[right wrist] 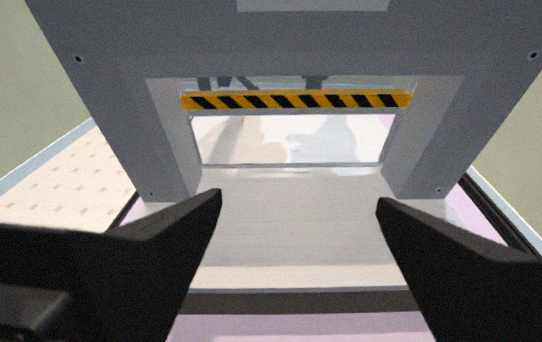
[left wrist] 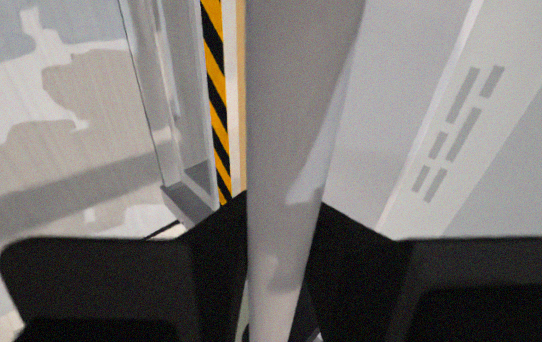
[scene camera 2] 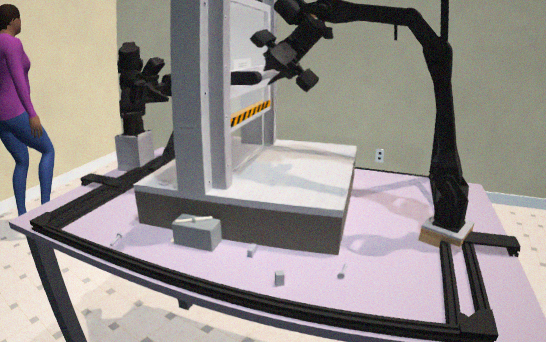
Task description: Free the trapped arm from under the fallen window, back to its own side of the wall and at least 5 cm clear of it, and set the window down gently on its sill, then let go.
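Places are measured from the left arm's base along level axes (x ahead, y left, z up), in centimetres.
Where they show: left gripper, between the fingertips: [scene camera 2: 265, 81]; right gripper, between the fingertips: [right wrist: 298, 200]; left arm's base, origin of its link: [scene camera 2: 449, 223]; right arm's base, origin of its link: [scene camera 2: 133, 133].
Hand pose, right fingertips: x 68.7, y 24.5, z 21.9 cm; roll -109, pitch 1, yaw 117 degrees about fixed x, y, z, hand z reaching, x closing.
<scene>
Things, the pixels of their top centre, and the offset from my right fingertips. "pt": a spot on its surface instead.
- yellow-black striped lower edge, a spot on its surface: [left wrist: 217, 90] [right wrist: 288, 94] [scene camera 2: 253, 110] pt dx -19.9, dy -10.7, dz -3.1 cm
- window's grey tubular handle, a spot on its surface: [left wrist: 300, 100] pt dx -26.3, dy -10.0, dz +7.0 cm
The window, with a yellow-black striped lower edge [scene camera 2: 250, 113] [left wrist: 217, 90] [right wrist: 296, 101], hangs raised in the grey wall frame [scene camera 2: 190, 110] [right wrist: 300, 45]. A gap shows between its lower edge and the sill [right wrist: 292, 165]. My left gripper [scene camera 2: 272, 76] [left wrist: 273, 200] is shut on the window's grey tubular handle [left wrist: 300, 100], above the striped edge. My right gripper [scene camera 2: 166, 88] [right wrist: 298, 200] is open and empty, on the left side of the wall in scene camera 2, partly hidden behind the frame post. Its fingers stand in front of the opening, apart from the window.
The wall frame stands on a thick platform [scene camera 2: 240, 225]. Along the platform's front side lie a grey box [scene camera 2: 197, 233] with pale sticks on top, small blocks [scene camera 2: 251, 250] [scene camera 2: 279, 278] and bolts [scene camera 2: 341, 272] [scene camera 2: 116, 240]. Black rails [scene camera 2: 240, 295] edge the table. A person [scene camera 2: 17, 80] stands at the left.
</scene>
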